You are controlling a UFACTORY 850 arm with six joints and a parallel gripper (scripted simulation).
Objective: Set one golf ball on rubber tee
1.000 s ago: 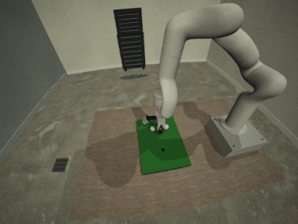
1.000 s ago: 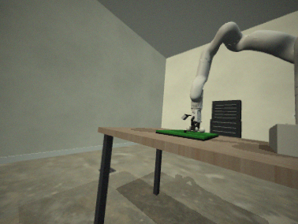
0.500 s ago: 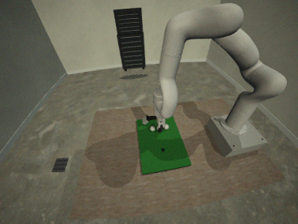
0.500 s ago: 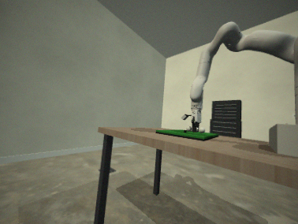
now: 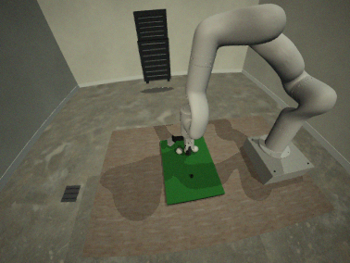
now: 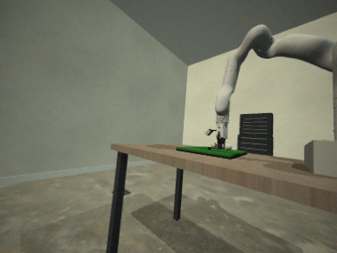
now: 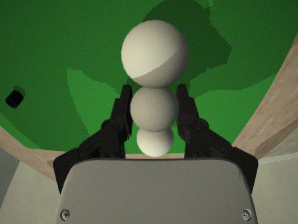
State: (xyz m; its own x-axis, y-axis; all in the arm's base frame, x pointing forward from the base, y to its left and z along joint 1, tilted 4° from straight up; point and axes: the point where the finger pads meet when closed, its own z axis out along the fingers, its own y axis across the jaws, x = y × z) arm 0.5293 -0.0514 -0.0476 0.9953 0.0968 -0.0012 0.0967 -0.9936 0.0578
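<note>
The mat lies 13 cm to the left of my hand, 3 cm below it and 1 cm behind it. The rest, counted from my hand: white golf ball (right at my hand).
</note>
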